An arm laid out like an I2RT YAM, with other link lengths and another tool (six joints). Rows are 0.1 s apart.
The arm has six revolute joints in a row. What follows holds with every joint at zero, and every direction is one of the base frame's.
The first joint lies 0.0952 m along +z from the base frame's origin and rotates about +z.
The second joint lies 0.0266 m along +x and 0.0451 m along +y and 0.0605 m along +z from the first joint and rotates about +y.
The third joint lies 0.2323 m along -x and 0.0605 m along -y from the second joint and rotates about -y.
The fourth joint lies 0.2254 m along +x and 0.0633 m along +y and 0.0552 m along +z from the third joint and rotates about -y.
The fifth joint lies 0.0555 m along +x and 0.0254 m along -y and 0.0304 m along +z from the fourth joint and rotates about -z.
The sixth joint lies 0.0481 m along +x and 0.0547 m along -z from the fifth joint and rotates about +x.
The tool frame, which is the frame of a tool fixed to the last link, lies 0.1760 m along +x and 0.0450 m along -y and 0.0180 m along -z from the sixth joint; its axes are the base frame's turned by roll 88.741, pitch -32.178 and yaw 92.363 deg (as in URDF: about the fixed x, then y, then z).
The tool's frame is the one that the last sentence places.
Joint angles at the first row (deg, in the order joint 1, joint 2, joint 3, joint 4, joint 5, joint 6):
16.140 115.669 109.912 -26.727 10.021 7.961
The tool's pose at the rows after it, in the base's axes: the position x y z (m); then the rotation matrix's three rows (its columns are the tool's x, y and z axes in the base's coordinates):
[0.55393 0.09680 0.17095], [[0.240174 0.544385 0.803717], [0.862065 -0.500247 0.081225], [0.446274 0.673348 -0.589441]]
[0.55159 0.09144 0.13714], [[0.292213 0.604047 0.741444], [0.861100 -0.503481 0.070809], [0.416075 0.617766 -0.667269]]
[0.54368 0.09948 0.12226], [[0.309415 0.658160 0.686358], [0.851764 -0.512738 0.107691], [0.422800 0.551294 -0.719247]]
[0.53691 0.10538 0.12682], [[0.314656 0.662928 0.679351], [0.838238 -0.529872 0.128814], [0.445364 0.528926 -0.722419]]
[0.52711 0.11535 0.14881], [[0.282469 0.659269 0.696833], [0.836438 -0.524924 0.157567], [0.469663 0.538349 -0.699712]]
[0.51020 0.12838 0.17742], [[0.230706 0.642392 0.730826], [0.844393 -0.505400 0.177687], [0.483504 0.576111 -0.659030]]
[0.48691 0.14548 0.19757], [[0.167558 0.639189 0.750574], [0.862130 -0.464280 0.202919], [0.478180 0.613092 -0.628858]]
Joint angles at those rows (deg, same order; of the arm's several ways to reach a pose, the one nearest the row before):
15.655 120.536 111.295 -28.572 9.514 7.395
14.736 125.662 115.498 -33.372 8.425 8.157
14.491 128.355 119.595 -38.699 5.366 9.408
14.742 127.119 119.284 -39.856 4.230 10.877
15.772 122.734 116.731 -39.813 3.621 11.093
18.165 115.707 110.915 -37.890 4.845 10.873
21.580 108.841 104.377 -36.027 6.496 9.955

